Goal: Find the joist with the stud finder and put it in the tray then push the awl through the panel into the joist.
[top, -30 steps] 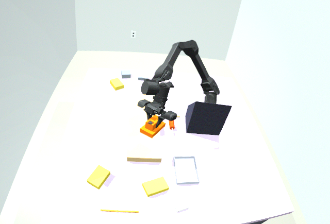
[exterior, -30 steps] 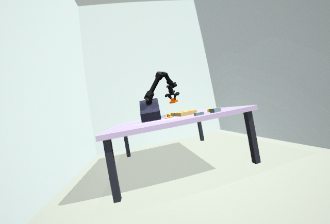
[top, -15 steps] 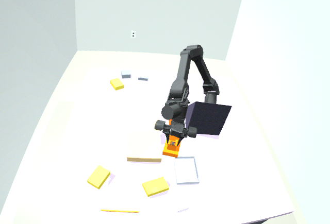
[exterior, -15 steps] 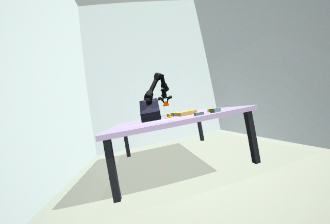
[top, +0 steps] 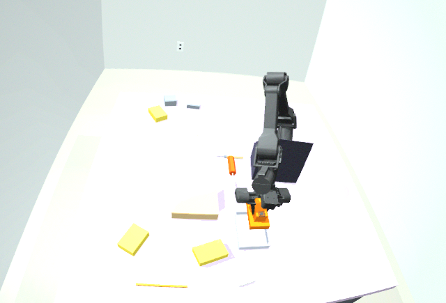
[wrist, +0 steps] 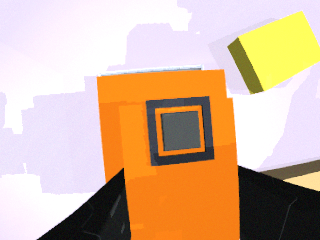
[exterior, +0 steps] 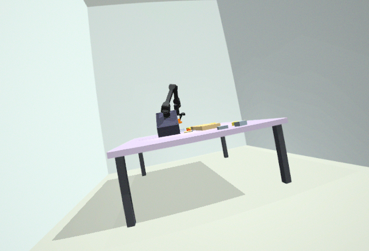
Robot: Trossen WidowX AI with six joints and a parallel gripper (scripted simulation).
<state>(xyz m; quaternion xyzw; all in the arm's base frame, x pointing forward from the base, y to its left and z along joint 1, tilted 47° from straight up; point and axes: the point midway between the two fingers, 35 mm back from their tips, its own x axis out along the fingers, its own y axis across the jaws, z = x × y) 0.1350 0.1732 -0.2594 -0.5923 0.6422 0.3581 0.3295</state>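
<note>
The pale tray is 11 cm below my gripper tip. Also, from my gripper tip: orange-handled tool (6 cm ahead, 28 cm to the right, 11 cm below); square indicator light (2 cm to the left, 3 cm above); orange stud finder (1 cm to the left, 2 cm above).
</note>
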